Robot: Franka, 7 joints.
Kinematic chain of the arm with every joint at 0, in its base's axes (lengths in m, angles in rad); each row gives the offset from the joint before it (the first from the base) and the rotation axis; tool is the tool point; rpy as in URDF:
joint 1: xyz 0 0 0.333 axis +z
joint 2: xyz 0 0 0 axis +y
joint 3: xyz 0 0 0.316 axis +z
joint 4: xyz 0.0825 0 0 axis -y
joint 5: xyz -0.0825 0 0.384 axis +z
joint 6: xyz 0 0 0 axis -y
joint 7: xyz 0.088 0 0 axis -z
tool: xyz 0 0 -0.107 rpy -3.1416 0 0
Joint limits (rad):
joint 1: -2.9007..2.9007
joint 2: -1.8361..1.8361
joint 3: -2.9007..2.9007
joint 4: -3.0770..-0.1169
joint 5: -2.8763..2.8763
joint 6: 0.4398..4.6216
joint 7: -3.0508..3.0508
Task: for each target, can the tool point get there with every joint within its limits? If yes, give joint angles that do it. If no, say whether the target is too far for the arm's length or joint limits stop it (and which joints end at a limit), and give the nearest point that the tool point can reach.
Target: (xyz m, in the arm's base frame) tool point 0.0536 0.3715 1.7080
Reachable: no: too far | nearest point 0.0323 0.2236 1.1606 | short by 0.567 m
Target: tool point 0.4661 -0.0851 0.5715
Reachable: yes | joints 1.2385 -1.0475 -1.0638 -2.4530 0.1597 3.2344 1.7447
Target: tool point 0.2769 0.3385 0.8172
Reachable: yes | joints 0.8267 -0.0418 0.2495 -1.6671 0.7141 4.2716 -1.7929
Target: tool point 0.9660 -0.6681 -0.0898
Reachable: no: too far | nearest point 0.6639 -0.4591 0.0424 | short by 0.390 m
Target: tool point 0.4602 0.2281 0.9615
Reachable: yes | joints -1.7100 -0.4371 1.7634 -0.9460 -1.8867 1.7549 2.2868
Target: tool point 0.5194 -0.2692 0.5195
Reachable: yes | joints -1.8772 1.1542 1.7835 -2.0244 2.4274 2.3932 -1.7172
